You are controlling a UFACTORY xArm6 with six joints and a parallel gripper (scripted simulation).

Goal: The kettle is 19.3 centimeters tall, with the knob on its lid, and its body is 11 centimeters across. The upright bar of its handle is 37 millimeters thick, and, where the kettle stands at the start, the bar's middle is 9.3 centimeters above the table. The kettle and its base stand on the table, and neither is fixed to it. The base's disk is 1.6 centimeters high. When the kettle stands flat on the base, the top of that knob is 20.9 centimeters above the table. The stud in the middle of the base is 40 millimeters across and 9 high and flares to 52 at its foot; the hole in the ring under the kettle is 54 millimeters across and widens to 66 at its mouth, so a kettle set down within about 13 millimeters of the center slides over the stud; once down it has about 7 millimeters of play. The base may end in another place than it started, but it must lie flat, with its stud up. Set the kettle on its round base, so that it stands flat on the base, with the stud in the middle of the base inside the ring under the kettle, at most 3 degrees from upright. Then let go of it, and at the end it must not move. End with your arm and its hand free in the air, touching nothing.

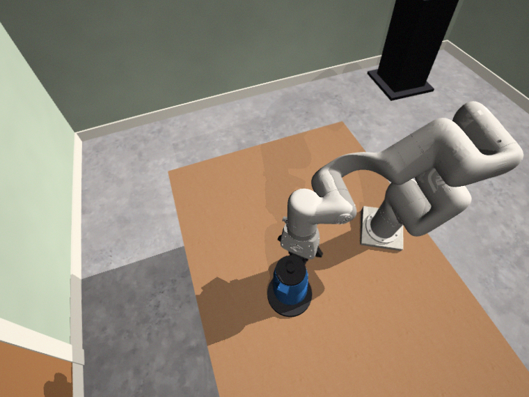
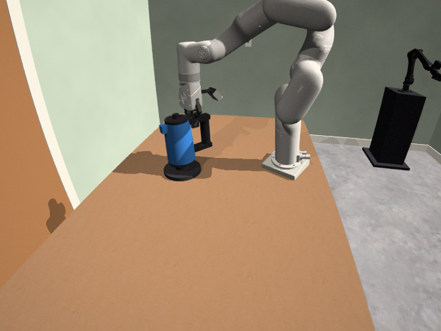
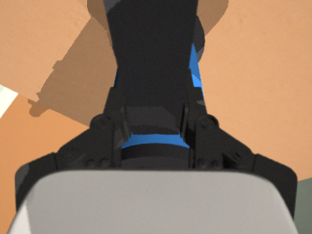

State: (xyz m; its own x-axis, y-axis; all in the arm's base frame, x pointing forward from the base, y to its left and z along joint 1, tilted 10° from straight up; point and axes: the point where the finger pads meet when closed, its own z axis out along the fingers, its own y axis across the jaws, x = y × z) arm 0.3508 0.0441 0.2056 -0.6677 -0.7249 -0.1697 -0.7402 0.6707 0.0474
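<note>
Now: the blue kettle 5 cm below my hand, 2 cm to the left of it and 2 cm ahead of it. Also, from my hand: round black base 19 cm below, 5 cm to the left, 4 cm ahead.
</note>
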